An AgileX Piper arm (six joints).
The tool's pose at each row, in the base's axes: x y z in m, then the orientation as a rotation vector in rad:
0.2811 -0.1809 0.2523 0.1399 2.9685 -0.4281
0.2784 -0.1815 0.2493 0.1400 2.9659 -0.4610
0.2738 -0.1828 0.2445 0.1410 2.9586 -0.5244
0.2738 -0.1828 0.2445 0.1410 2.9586 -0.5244
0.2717 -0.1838 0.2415 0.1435 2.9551 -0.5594
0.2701 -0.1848 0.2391 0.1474 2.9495 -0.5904
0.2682 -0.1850 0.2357 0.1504 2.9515 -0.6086
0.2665 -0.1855 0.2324 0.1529 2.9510 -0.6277
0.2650 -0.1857 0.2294 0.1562 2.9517 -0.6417
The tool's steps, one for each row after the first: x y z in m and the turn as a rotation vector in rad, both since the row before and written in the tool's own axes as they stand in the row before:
0.0031 -0.0001 0.0027 0.0219 0.0010 -0.0017
0.0052 -0.0003 0.0044 0.0424 0.0009 -0.0025
0.0000 0.0000 0.0000 0.0000 0.0000 0.0000
0.0024 -0.0002 0.0029 0.0234 0.0019 -0.0003
0.0019 -0.0003 0.0024 0.0210 -0.0002 0.0013
0.0024 0.0009 0.0030 0.0119 0.0053 0.0000
0.0021 0.0006 0.0030 0.0127 0.0030 0.0002
0.0019 0.0008 0.0027 0.0092 0.0036 0.0008

